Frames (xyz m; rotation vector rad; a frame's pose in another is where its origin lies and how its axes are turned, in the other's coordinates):
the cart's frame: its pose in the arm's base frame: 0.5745 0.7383 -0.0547 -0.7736 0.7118 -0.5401
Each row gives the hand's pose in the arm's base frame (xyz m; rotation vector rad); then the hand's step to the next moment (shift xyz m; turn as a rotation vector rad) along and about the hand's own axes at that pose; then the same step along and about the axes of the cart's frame.
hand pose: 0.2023 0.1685 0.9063 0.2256 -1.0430 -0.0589
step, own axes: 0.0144 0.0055 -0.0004 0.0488 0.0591 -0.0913
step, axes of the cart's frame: -0.0023 -0.0070 0.0135 0.0177 0.0490 0.1072
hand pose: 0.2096 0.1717 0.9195 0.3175 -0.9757 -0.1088
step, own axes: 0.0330 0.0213 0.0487 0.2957 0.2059 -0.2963
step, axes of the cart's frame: -0.0378 -0.0480 0.0135 0.0766 0.0730 0.4543
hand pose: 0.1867 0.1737 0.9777 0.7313 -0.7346 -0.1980
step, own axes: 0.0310 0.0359 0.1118 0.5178 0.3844 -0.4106
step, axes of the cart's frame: -0.0412 -0.1137 -0.0113 0.0866 0.0348 0.7588
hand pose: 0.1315 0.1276 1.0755 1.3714 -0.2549 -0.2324
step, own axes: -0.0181 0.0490 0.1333 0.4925 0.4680 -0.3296
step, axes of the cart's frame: 0.0093 -0.1320 -0.0547 0.0550 -0.0797 0.7489
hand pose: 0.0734 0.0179 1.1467 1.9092 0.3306 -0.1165
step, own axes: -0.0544 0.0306 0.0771 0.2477 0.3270 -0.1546
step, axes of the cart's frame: 0.0318 -0.0718 -0.0606 0.0425 -0.1206 0.4193
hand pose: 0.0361 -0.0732 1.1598 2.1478 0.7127 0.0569
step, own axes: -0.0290 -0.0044 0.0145 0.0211 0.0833 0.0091
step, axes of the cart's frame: 0.0035 -0.0128 -0.0299 0.0427 -0.0511 0.0551
